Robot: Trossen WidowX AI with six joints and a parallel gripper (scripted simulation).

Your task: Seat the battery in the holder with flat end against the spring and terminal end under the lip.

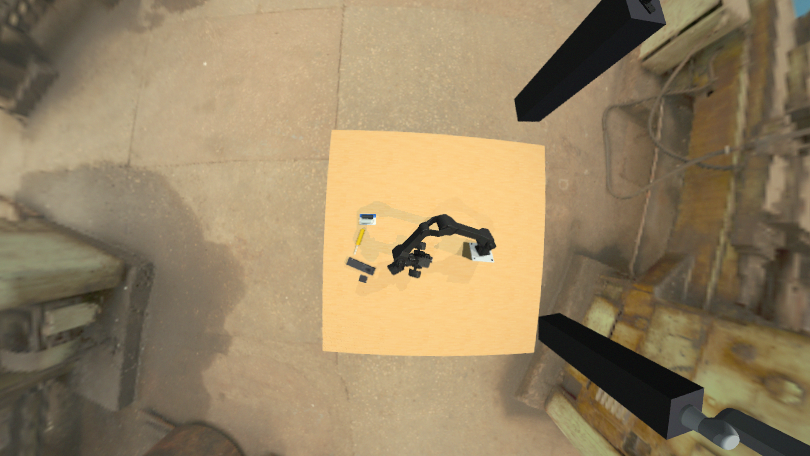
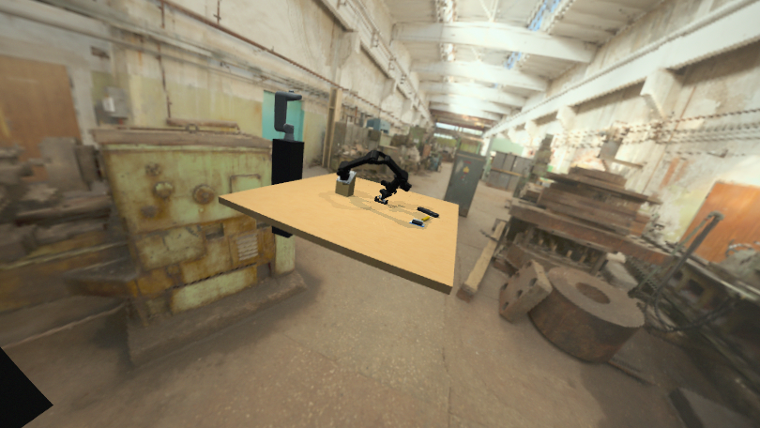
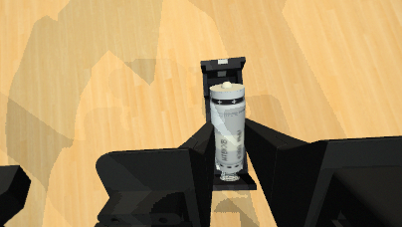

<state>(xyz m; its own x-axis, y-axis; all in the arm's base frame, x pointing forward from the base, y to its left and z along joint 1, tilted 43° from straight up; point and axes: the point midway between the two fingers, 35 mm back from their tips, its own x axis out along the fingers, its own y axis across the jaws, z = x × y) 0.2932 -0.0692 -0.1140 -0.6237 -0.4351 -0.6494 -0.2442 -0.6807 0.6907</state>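
My gripper tip is 10 mm below the battery. Round my gripper tip: yellow screwdriver 350 mm ahead, 110 mm to the right, 10 mm below; then black battery door 340 mm ahead, 90 mm to the left, 20 mm below; then black remote control 350 mm ahead, 20 mm to the left, 10 mm below.
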